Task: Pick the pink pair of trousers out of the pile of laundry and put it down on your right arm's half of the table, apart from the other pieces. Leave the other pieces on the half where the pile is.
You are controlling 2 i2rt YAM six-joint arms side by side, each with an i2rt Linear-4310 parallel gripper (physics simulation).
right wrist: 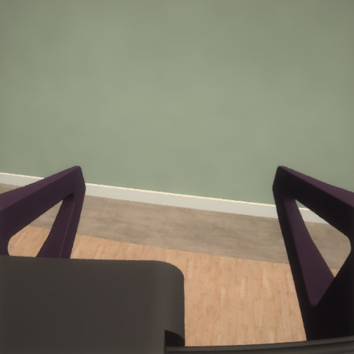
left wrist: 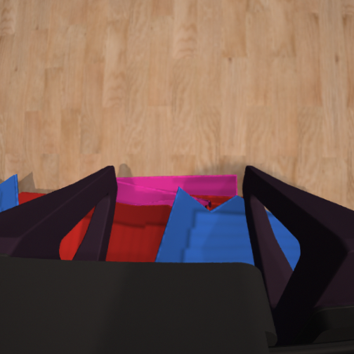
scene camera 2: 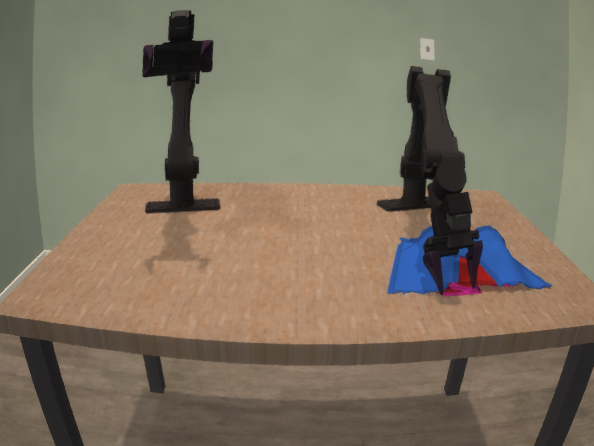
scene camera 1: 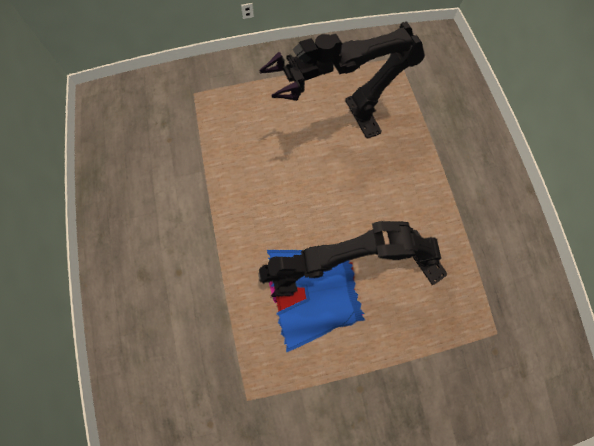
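The pink trousers (scene camera 1: pixel 272 290) (scene camera 2: pixel 465 290) (left wrist: pixel 210 185) show as a narrow strip at the pile's edge, farthest from the arm bases. The rest is hidden under a red piece (scene camera 1: pixel 292 298) (scene camera 2: pixel 475 274) (left wrist: pixel 135 230) and a large blue piece (scene camera 1: pixel 325 305) (scene camera 2: pixel 410 272) (left wrist: pixel 220 240). My left gripper (scene camera 2: pixel 458 290) (left wrist: pixel 179 176) points down with fingers apart, one tip near each end of the pink strip. It is open and grips nothing; its fingertips are hidden in scene camera 1. My right gripper (scene camera 1: pixel 267 83) (scene camera 2: pixel 177 59) (right wrist: pixel 178 176) is wide open, empty and raised high.
The pile lies on the right half of the wooden table (scene camera 1: pixel 300 200) (scene camera 2: pixel 300 275) in scene camera 2. The left arm reaches over the blue piece. The right arm stands on the table's other half, its shadow on the wood. The table's front edge runs beyond the pink strip.
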